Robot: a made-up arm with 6 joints. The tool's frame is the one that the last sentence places.
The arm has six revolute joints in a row. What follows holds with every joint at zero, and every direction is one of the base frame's.
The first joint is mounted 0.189 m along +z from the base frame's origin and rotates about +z.
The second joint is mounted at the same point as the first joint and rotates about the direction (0, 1, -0.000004).
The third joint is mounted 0.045 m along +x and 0.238 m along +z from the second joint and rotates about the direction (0, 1, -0.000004).
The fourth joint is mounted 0.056 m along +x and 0.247 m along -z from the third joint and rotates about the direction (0, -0.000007, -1).
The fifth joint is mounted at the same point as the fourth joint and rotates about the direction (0, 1, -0.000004).
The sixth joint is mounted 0.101 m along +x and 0.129 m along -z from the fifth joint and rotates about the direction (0, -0.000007, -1).
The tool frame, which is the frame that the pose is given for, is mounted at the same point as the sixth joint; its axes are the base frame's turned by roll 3.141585, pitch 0 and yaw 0 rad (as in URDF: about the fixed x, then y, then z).
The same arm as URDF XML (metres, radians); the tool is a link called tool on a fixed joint. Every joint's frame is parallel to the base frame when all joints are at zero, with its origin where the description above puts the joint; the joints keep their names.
<robot name="arm">
  <joint name="tool_fixed" type="fixed">
    <parent link="link6"/>
    <child link="tool"/>
    <origin xyz="0.0000 0.0000 0.0000" rpy="3.1416 0.0000 0.0000"/>
  </joint>
  <joint name="joint 6" type="continuous">
    <parent link="link5"/>
    <child link="link6"/>
    <origin xyz="0.1010 0.0000 -0.1290"/>
    <axis xyz="0 0 -1"/>
  </joint>
  <joint name="joint 5" type="continuous">
    <parent link="link4"/>
    <child link="link5"/>
    <origin xyz="0.0000 0.0000 0.0000"/>
    <axis xyz="0 1 0"/>
  </joint>
  <joint name="joint 4" type="continuous">
    <parent link="link3"/>
    <child link="link4"/>
    <origin xyz="0.0560 0.0000 -0.2470"/>
    <axis xyz="0 0 -1"/>
  </joint>
  <joint name="joint 3" type="continuous">
    <parent link="link2"/>
    <child link="link3"/>
    <origin xyz="0.0450 0.0000 0.2380"/>
    <axis xyz="0 1 0"/>
  </joint>
  <joint name="joint 2" type="continuous">
    <parent link="link1"/>
    <child link="link2"/>
    <origin xyz="0.0000 0.0000 0.0000"/>
    <axis xyz="0 1 0"/>
  </joint>
  <joint name="joint 1" type="continuous">
    <parent link="base"/>
    <child link="link1"/>
    <origin xyz="0.0000 0.0000 0.1890"/>
    <axis xyz="0 0 1"/>
  </joint>
  <link name="base"/>
  <link name="link1"/>
  <link name="link2"/>
  <link name="link3"/>
  <link name="link4"/>
  <link name="link5"/>
  <link name="link6"/>
  <link name="tool"/>
</robot>

